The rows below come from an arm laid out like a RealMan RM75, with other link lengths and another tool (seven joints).
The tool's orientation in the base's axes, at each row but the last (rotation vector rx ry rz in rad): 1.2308 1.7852 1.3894; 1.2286 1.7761 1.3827; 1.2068 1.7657 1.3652; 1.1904 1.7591 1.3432; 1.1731 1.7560 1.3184; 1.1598 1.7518 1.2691; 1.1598 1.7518 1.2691; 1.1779 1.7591 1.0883; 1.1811 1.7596 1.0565; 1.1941 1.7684 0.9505; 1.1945 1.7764 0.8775
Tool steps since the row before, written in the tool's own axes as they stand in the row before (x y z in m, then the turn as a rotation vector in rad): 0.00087 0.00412 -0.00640 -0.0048 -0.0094 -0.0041; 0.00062 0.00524 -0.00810 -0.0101 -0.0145 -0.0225; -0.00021 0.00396 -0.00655 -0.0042 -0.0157 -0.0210; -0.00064 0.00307 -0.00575 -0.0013 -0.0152 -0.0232; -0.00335 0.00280 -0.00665 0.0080 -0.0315 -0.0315; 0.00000 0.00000 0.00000 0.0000 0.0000 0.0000; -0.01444 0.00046 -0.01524 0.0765 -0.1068 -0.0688; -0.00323 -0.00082 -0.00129 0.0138 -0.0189 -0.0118; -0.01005 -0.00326 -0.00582 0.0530 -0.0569 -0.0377; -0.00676 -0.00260 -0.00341 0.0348 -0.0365 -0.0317; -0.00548 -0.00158 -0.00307 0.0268 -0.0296 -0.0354
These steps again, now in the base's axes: -0.00447 -0.00182 0.00595 -0.0045 -0.0065 -0.0081; -0.00551 -0.00265 0.00749 -0.0196 -0.0193 -0.0079; -0.00438 -0.00265 0.00569 -0.0210 -0.0134 -0.0091; -0.00387 -0.00264 0.00458 -0.0240 -0.0116 -0.0078; -0.00373 -0.00536 0.00455 -0.0394 -0.0079 -0.0208; 0.00000 0.00000 0.00000 0.0000 0.0000 0.0000; -0.00793 -0.01871 0.00528 -0.1186 0.0325 -0.0828; -0.00044 -0.00354 0.00010 -0.0207 0.0061 -0.0148; -0.00340 -0.01156 0.00057 -0.0677 0.0287 -0.0454; -0.00231 -0.00765 0.00040 -0.0504 0.0180 -0.0262; -0.00210 -0.00600 0.00126 -0.0492 0.0122 -0.0167
